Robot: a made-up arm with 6 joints. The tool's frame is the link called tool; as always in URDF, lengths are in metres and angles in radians. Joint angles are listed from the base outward.
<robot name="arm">
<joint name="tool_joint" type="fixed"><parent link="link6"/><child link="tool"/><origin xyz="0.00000 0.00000 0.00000" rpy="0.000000 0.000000 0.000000"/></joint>
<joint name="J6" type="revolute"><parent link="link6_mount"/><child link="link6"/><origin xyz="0.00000 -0.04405 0.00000" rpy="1.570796 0.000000 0.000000"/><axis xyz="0 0 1"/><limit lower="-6.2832" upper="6.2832"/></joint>
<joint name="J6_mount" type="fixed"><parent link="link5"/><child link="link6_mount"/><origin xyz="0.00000 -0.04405 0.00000" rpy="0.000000 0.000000 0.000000"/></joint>
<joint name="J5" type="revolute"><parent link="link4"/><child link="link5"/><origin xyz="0.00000 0.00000 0.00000" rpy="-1.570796 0.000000 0.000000"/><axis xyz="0 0 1"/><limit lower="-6.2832" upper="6.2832"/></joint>
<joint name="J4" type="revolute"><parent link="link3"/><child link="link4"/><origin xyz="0.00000 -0.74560 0.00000" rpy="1.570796 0.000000 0.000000"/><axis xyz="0 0 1"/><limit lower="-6.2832" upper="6.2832"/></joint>
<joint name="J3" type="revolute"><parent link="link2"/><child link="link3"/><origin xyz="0.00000 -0.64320 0.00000" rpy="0.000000 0.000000 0.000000"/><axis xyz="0 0 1"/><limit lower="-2.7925" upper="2.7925"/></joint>
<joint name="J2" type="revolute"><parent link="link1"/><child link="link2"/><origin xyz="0.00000 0.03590 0.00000" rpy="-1.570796 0.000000 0.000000"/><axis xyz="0 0 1"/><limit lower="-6.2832" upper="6.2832"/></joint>
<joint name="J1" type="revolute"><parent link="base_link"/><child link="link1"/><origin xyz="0.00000 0.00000 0.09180" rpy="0.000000 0.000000 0.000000"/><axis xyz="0 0 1"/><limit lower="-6.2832" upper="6.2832"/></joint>
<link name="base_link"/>
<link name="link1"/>
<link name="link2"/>
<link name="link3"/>
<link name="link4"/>
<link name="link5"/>
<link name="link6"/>
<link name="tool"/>
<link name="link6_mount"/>
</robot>
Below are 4 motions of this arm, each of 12 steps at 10 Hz.
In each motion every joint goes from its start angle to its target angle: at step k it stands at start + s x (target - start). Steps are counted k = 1, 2, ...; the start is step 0. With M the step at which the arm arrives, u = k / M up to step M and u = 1 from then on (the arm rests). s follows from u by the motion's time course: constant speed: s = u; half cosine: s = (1 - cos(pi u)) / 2; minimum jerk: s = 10 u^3 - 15 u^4 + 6 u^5.
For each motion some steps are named. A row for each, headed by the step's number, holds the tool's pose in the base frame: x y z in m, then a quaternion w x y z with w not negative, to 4 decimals.
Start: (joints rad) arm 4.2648 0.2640 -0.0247 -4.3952 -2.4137 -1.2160
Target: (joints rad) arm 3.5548 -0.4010 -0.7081 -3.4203 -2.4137 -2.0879
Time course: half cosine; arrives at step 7
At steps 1, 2, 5, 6, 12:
1: -0.1488 -0.2434 1.3840 0.2039 0.5332 -0.7771 -0.2651
2: -0.0719 -0.0811 1.4090 0.2716 0.5628 -0.7444 -0.2352
5: 0.5636 0.3317 1.1963 0.5441 0.5706 -0.4411 -0.4287
6: 0.7198 0.3273 1.0826 0.5513 0.5410 -0.3514 -0.5291
12: 0.7723 0.3170 1.0373 0.5464 0.5276 -0.3187 -0.5670

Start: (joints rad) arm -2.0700 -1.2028 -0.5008 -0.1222 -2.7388 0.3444
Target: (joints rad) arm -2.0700 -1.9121 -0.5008 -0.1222 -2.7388 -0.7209
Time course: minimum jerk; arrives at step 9
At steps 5, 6, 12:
5: 0.6033 1.0226 -0.3292 0.3403 0.5133 0.3958 -0.6812
6: 0.5717 0.9646 -0.4822 0.2836 0.4321 0.4110 -0.7509
12: 0.5250 0.8790 -0.6421 0.2063 0.3419 0.4117 -0.8192

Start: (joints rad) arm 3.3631 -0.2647 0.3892 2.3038 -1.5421 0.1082
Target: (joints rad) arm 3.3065 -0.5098 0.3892 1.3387 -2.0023 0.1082
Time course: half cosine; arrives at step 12
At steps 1, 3, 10, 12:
1: 0.0165 0.0350 1.4470 0.6538 -0.2332 -0.6890 -0.2087
3: 0.0663 0.0524 1.4411 0.6301 -0.2889 -0.6786 -0.2430
10: 0.3791 0.1093 1.3643 0.4339 -0.6418 -0.5385 -0.3314
12: 0.4049 0.1099 1.3546 0.4142 -0.6702 -0.5206 -0.3291

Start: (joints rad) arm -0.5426 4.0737 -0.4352 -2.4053 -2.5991 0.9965
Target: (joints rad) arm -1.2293 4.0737 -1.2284 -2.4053 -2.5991 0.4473
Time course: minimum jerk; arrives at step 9
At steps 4, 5, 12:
4: -0.4119 0.5339 -0.9446 0.3531 -0.0256 0.2087 0.9116
5: -0.2697 0.4980 -0.9611 0.4731 -0.0943 0.2438 0.8413
12: -0.0556 0.3548 -0.9424 0.6550 -0.2212 0.3120 0.6517

